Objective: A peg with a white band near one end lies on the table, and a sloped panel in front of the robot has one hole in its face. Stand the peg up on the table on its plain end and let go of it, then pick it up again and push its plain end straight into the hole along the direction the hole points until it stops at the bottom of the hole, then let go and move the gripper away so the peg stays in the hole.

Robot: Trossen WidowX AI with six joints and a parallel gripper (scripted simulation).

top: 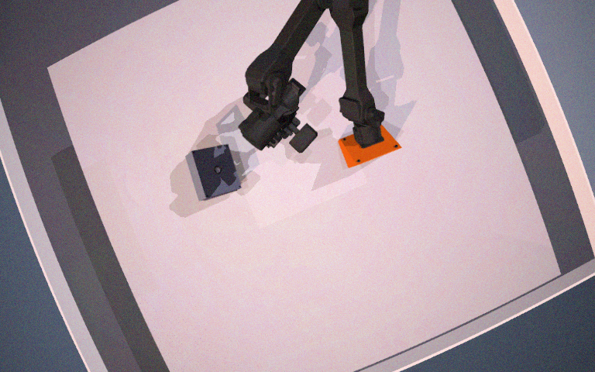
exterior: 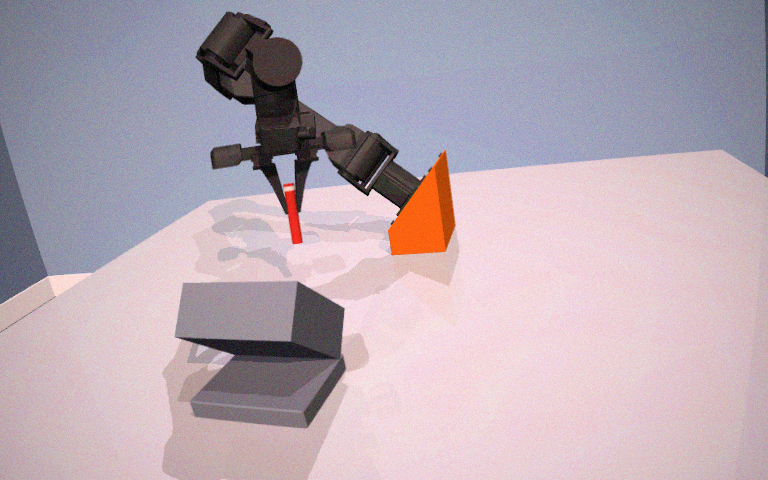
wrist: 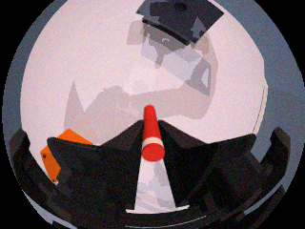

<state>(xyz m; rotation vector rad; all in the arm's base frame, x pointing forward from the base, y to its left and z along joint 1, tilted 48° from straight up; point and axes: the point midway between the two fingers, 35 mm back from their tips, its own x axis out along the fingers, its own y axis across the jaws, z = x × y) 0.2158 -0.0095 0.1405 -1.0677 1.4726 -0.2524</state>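
Now: gripper tip 21 cm short of the panel, 5 cm above it and 4 cm to the right of it. The rest, counted from my gripper tip: grey foot 23 cm ahead, 12 cm below, 4 cm to the left; red peg 2 cm above.
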